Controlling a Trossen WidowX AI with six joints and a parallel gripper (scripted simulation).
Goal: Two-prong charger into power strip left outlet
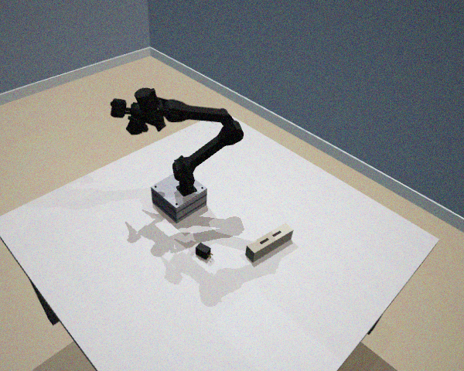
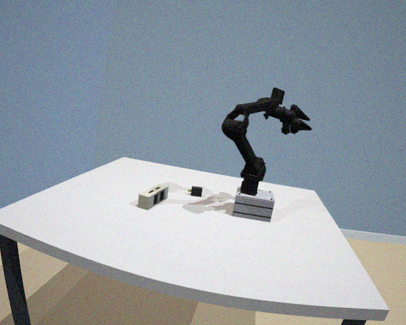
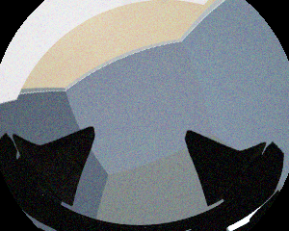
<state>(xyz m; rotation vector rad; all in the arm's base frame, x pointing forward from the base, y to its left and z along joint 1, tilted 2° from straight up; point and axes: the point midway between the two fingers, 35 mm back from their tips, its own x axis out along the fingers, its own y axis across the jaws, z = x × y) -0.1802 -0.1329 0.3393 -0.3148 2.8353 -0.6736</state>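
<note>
My gripper tip is 48 cm short of the black two-prong charger, 40 cm above it and 8 cm to the right of it.
</note>
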